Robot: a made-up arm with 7 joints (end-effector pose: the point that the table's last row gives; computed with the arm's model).
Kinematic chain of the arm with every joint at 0, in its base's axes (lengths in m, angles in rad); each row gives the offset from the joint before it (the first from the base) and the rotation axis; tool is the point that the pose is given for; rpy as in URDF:
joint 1: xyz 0 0 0.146 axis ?
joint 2: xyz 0 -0.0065 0.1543 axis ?
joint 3: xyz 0 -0.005 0.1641 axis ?
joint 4: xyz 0 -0.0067 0.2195 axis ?
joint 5: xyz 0 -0.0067 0.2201 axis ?
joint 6: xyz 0 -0.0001 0.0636 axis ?
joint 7: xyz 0 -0.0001 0.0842 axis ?
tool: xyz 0 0 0 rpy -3.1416 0 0
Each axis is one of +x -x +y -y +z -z.
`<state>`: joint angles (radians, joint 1 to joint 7).
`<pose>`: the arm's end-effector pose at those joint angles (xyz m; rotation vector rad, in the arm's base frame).
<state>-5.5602 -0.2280 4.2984 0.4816 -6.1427 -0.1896 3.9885</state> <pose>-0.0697 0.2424 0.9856 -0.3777 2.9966 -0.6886</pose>
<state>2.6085 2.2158 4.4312 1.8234 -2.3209 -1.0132 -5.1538</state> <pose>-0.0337 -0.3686 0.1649 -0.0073 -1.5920 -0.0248</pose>
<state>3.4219 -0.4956 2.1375 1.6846 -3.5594 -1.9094 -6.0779</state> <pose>0.2905 0.1548 0.4937 0.6599 0.9305 0.9166</pose>
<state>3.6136 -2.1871 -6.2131 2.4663 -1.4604 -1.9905 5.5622</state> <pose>0.2724 -0.0127 0.3151 0.7059 -0.9118 0.4425</pose>
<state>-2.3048 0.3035 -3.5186 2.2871 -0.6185 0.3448 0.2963</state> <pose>0.2086 -0.0679 0.4937 -1.1000 -0.0063 2.3212</pose>
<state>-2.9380 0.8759 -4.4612 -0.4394 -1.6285 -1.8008 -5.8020</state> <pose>-0.4528 -0.0258 0.7508 -0.3008 -2.2469 -0.2111</pose>
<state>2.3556 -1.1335 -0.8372 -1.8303 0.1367 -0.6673 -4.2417</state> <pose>0.0379 0.4018 0.2109 -0.9871 0.0385 -2.6189</pose>
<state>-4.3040 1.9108 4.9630 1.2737 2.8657 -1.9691 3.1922</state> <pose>0.0873 -0.4132 0.1177 -0.3576 -2.6016 1.3304</pose>
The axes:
joint 1: -z
joint 2: +y
joint 3: -z
joint 4: +y
joint 5: -z
joint 6: +y
joint 7: -z

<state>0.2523 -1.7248 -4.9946 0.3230 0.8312 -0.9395 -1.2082</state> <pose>-0.7066 0.1191 0.2427 1.8513 -1.7754 1.7522</pose>
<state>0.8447 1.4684 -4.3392 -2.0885 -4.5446 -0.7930 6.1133</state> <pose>0.3470 -0.0088 0.1708 0.2280 -0.3634 1.0960</pose>
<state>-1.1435 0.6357 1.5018 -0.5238 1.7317 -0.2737 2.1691</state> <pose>0.0184 0.4462 0.8665 1.1432 2.0448 -0.9940</pose>
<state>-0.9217 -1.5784 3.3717 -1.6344 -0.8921 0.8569 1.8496</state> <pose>-0.1455 -0.3974 0.6207 -0.1415 -2.4299 -1.2233</pose>
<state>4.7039 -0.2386 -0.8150 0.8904 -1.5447 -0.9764 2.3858</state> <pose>-0.1186 0.0883 0.9323 2.0025 1.2313 -0.9380</pose>
